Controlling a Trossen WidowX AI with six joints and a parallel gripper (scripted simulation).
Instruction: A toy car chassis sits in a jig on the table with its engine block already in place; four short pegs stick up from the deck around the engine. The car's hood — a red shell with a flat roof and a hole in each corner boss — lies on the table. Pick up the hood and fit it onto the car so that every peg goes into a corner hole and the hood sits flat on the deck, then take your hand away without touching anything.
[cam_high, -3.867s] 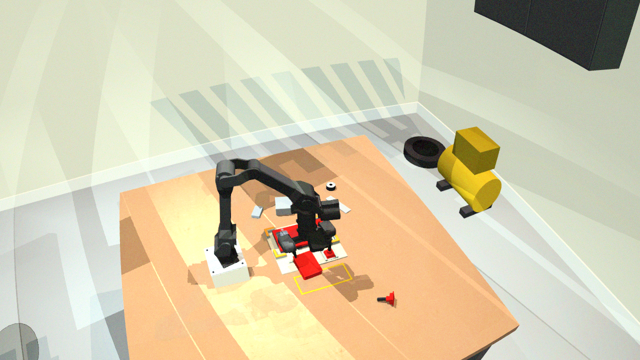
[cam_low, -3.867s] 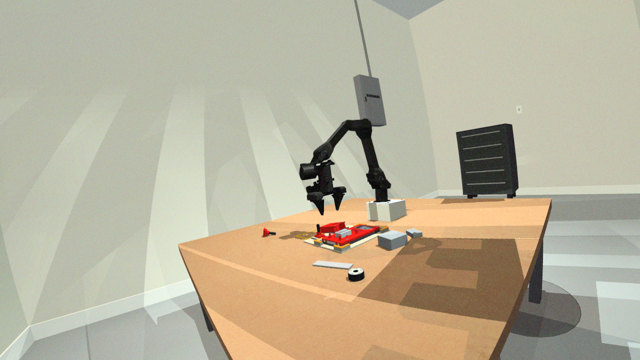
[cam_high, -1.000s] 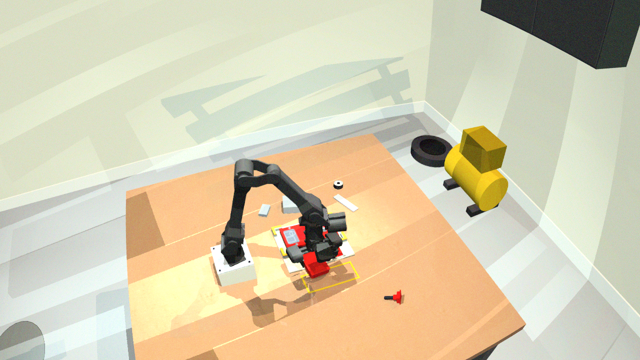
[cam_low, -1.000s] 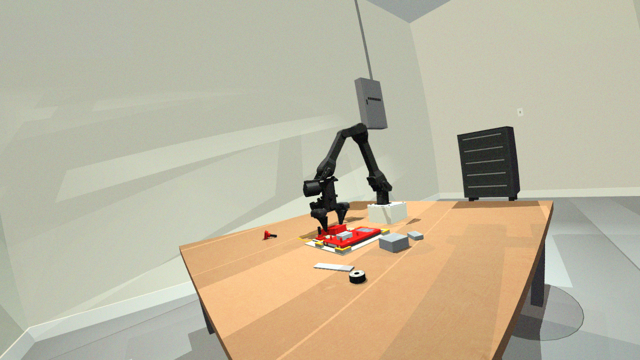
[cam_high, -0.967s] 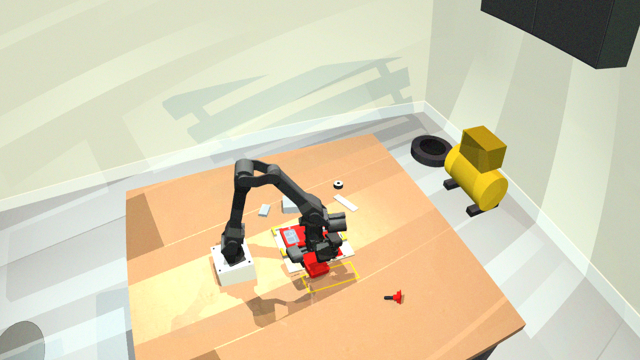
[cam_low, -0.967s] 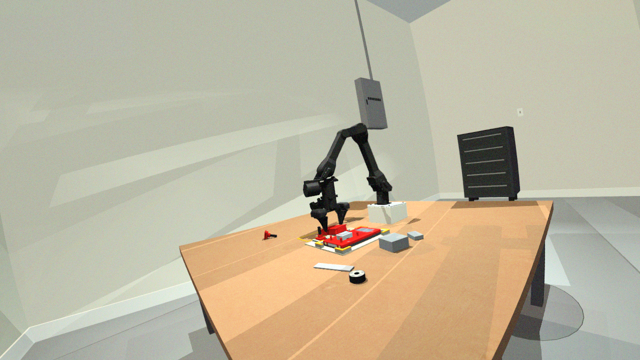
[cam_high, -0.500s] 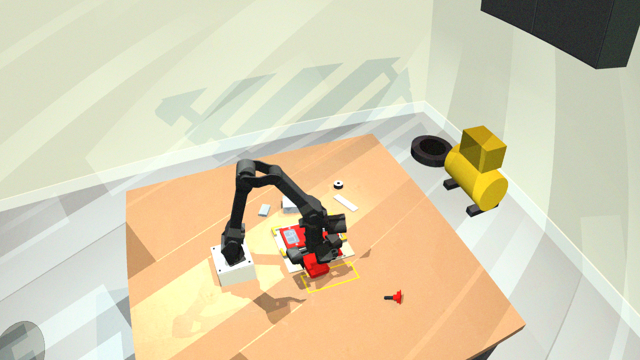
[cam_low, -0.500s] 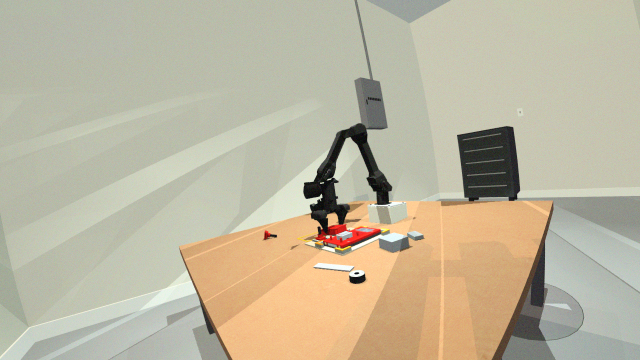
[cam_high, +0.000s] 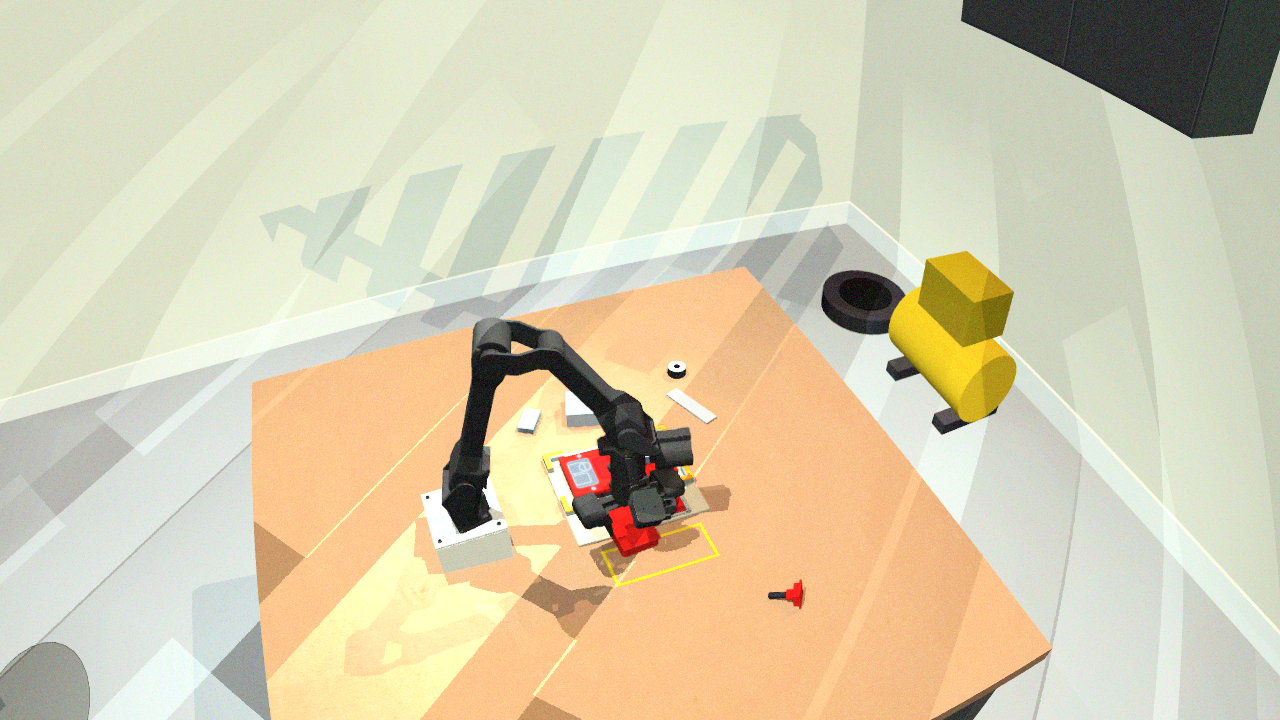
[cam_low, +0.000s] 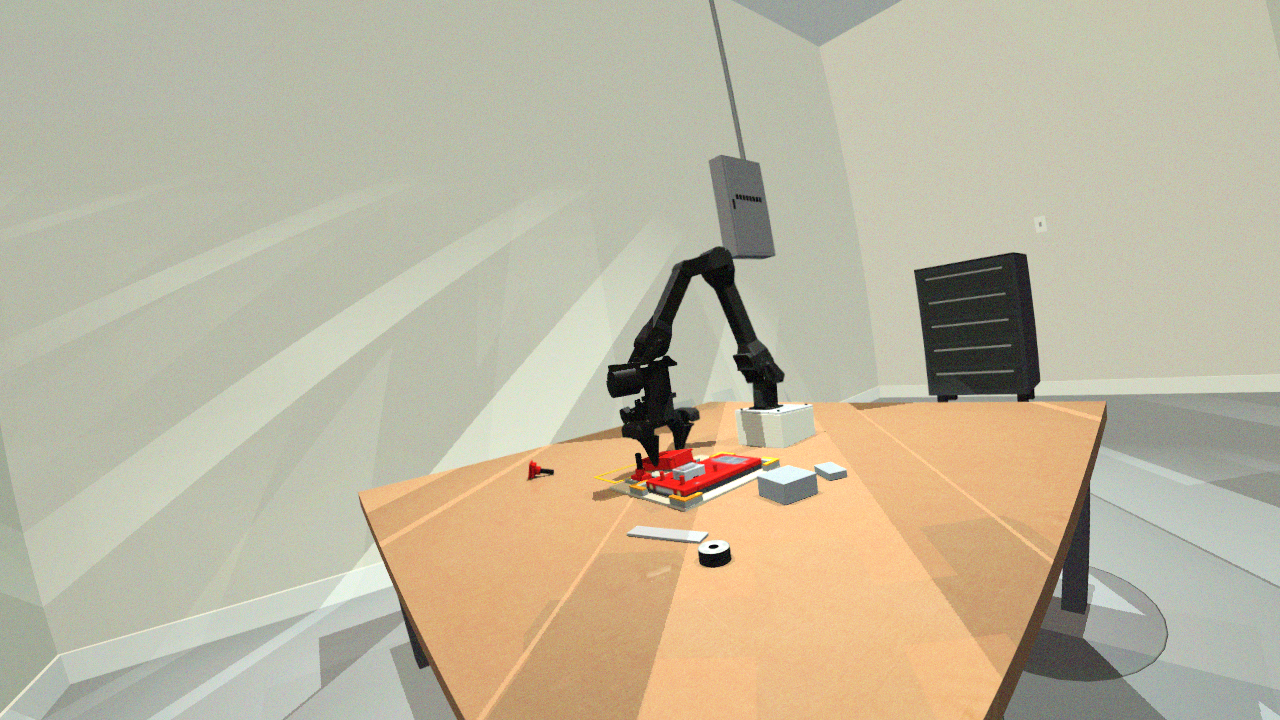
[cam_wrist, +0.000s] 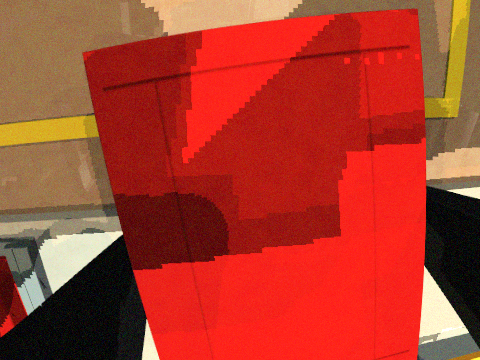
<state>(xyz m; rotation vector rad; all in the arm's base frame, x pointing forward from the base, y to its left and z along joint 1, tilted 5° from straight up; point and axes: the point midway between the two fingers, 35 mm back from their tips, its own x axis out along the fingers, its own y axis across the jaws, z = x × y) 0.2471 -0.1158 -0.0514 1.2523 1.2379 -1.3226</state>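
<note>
Right now my gripper tip is 100 mm short of the grey engine block, 140 mm to the right of it and 10 mm below it. From my gripper tip the other things lie so: grey flat bar: 280 mm ahead, 220 mm to the left, 10 mm below; then white jig: 60 mm ahead, 120 mm to the left; then red hood: 10 mm above.
</note>
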